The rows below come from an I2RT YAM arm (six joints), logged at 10 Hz.
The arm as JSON. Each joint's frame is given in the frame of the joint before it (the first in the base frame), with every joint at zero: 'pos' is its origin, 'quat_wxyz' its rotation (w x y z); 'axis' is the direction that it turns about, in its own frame. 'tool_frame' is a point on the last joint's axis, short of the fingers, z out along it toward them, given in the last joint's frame.
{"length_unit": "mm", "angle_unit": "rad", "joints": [
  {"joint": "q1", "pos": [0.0, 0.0, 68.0], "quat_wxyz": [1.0, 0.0, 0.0, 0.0], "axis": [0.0, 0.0, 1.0]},
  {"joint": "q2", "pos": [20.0, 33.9, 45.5], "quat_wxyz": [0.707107, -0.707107, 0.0, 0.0], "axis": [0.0, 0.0, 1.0]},
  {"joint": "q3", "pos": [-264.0, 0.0, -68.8], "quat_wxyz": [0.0, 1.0, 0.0, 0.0], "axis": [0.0, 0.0, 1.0]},
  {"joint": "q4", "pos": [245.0, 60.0, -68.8], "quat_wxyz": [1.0, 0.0, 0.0, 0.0], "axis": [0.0, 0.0, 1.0]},
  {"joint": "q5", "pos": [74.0, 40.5, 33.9], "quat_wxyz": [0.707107, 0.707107, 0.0, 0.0], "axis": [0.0, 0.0, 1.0]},
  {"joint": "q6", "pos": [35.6, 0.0, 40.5], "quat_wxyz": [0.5, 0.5, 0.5, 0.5], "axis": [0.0, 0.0, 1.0]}
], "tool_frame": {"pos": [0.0, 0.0, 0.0], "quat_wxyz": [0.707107, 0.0, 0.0, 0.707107]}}
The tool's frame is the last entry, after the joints.
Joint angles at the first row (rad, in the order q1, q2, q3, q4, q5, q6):
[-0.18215, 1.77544, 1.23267, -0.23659, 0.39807, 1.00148]
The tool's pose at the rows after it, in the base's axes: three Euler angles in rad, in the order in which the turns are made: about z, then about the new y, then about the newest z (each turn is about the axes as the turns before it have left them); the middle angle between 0 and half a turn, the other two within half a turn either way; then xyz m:
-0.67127 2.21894 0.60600 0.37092 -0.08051 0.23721
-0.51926 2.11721 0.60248 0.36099 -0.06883 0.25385
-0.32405 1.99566 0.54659 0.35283 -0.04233 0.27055
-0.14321 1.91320 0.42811 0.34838 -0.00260 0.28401
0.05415 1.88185 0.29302 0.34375 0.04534 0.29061
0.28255 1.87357 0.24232 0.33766 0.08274 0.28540
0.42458 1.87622 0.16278 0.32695 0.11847 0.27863
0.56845 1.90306 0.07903 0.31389 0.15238 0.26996
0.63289 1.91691 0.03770 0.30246 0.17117 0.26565
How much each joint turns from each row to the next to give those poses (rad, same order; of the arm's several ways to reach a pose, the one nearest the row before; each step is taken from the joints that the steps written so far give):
[0.00380, -0.07034, -0.04145, 0.04042, -0.01126, -0.08190]
[0.01910, -0.08515, -0.07007, 0.11870, -0.08108, -0.12394]
[0.06021, -0.08025, -0.06586, 0.12734, -0.10102, -0.15498]
[0.10598, -0.04641, -0.02462, 0.06675, -0.06334, -0.16180]
[0.13253, -0.01455, -0.00036, 0.01970, -0.06015, -0.15967]
[0.09626, 0.00749, -0.01812, 0.03464, -0.12591, -0.09084]
[0.10359, 0.00742, -0.01957, 0.02360, -0.03662, -0.09126]
[0.10023, 0.01506, -0.00983, -0.00348, -0.04051, -0.10032]
[0.06290, -0.00003, -0.01191, -0.00213, -0.00084, -0.04354]

